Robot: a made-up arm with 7 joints.
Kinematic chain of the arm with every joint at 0, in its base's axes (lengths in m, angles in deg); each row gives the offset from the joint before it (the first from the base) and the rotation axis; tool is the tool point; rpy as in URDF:
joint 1: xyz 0 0 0.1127 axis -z
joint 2: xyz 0 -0.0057 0.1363 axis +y
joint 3: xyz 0 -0.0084 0.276 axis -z
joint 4: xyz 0 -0.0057 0.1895 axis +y
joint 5: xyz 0 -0.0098 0.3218 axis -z
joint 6: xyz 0 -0.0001 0.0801 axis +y
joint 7: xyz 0 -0.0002 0.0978 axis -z
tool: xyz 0 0 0 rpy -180 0 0
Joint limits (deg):
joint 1: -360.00..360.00
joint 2: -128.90..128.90
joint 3: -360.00..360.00
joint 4: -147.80..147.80
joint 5: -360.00..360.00
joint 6: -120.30..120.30
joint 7: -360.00..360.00
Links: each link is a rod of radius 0.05 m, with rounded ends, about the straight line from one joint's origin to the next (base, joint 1, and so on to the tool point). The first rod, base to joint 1, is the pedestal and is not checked.
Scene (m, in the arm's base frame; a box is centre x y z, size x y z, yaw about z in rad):
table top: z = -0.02
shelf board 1: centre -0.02 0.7 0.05 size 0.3 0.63 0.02 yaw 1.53
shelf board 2: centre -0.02 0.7 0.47 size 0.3 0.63 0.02 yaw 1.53
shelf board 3: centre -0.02 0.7 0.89 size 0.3 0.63 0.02 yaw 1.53
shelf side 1: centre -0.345 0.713 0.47 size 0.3 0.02 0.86 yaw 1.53
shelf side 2: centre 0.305 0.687 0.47 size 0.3 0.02 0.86 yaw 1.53
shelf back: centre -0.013 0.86 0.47 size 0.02 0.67 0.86 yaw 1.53
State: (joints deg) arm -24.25 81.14 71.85 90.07 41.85 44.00 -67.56
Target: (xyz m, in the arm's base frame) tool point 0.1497 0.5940 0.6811
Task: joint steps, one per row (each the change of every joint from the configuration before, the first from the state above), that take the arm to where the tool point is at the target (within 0.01 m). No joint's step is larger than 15 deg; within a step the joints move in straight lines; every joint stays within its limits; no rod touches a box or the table.
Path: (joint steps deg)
1: -11.30 -12.95 -7.44 0.45 -1.14 2.06 0.00
2: -11.30 -12.94 -7.45 0.45 -1.13 2.07 0.00
3: -11.31 -12.95 -7.44 0.46 -1.14 2.06 0.00
4: -11.30 -12.95 -7.44 0.45 -1.13 2.06 0.00
5: -11.30 -12.94 -7.44 0.45 -1.14 2.06 0.00
6: -11.30 -12.95 -7.45 0.45 -1.13 2.07 0.00
7: -11.30 -12.95 -7.44 0.45 -1.14 2.06 0.00
8: 0.74 14.10 3.20 -12.47 1.94 -5.48 0.00
9: 0.74 14.10 3.21 -12.47 1.94 -5.47 0.00

